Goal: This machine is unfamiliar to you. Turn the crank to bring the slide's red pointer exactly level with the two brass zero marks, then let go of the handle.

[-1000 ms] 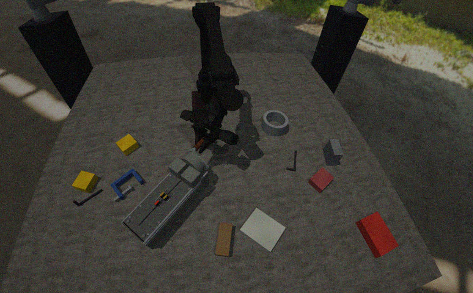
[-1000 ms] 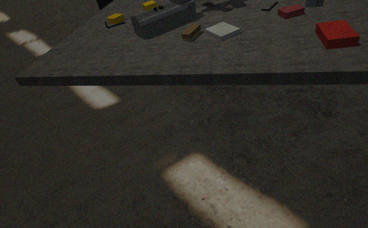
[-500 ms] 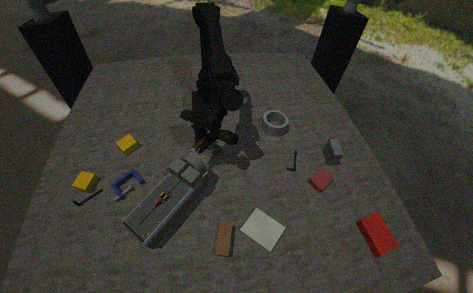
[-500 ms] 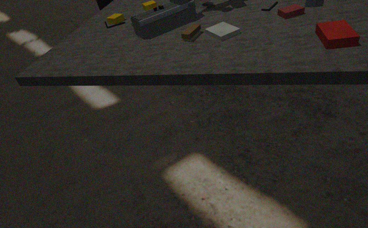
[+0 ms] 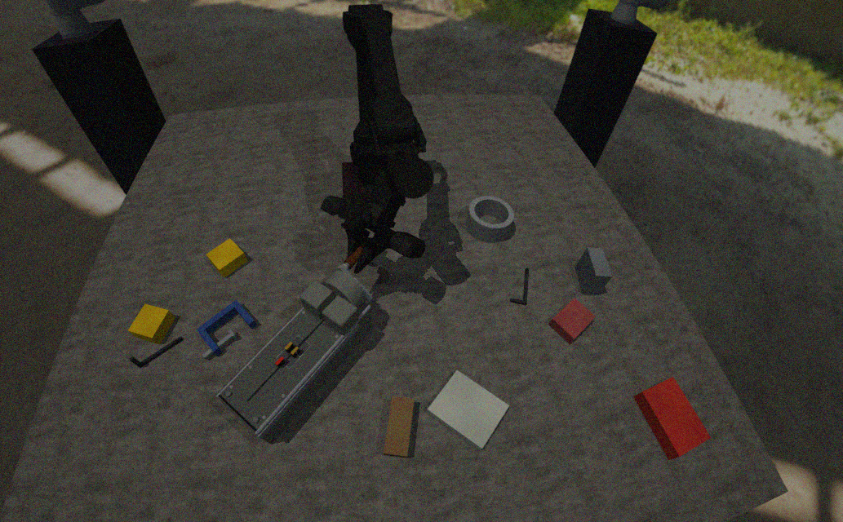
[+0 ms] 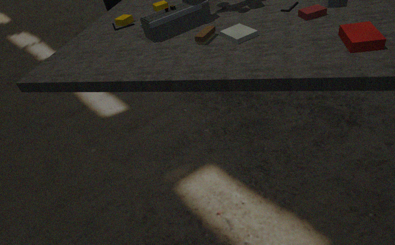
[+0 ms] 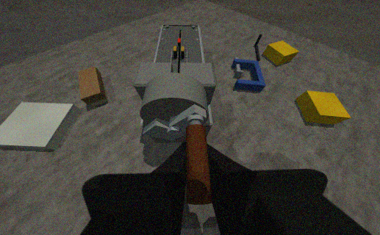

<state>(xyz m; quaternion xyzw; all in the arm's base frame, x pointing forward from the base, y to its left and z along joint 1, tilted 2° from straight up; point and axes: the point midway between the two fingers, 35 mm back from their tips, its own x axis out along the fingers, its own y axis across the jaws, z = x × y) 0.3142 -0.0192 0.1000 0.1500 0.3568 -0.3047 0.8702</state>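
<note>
The brown crank handle is 30 mm above my gripper tip, 10 mm to the left of it and 10 mm behind it. Also, from my gripper tip: white plate: 230 mm ahead, 180 mm to the left, 80 mm below; red pointer: 160 mm ahead, 110 mm to the right; brown block: 250 mm ahead, 70 mm below, 60 mm to the left.
</note>
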